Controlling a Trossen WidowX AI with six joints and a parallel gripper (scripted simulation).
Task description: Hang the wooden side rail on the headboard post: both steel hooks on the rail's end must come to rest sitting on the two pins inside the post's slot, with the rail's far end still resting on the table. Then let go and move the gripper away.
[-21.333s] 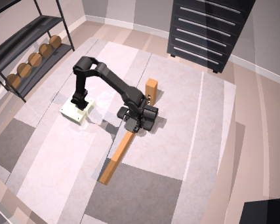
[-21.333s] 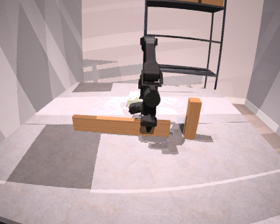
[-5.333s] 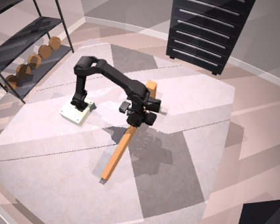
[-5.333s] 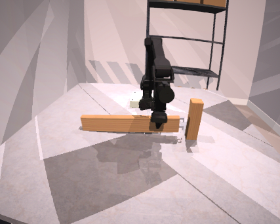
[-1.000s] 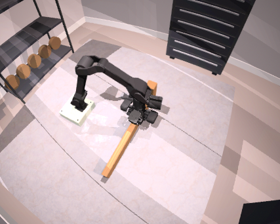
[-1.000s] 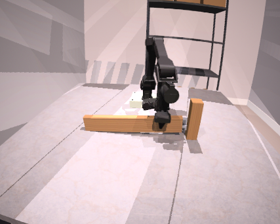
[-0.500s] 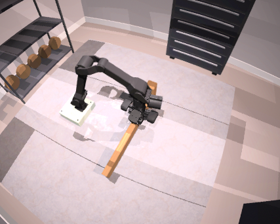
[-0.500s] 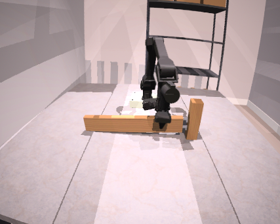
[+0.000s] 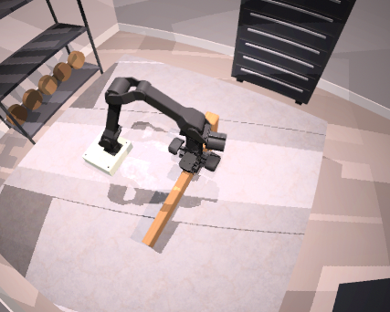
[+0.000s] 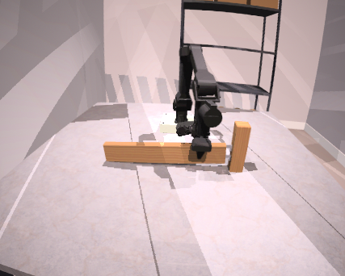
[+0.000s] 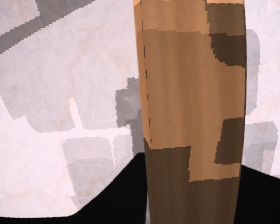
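Now: the headboard post 10 mm behind my gripper tip, 140 mm to the left of it and 40 mm above it.
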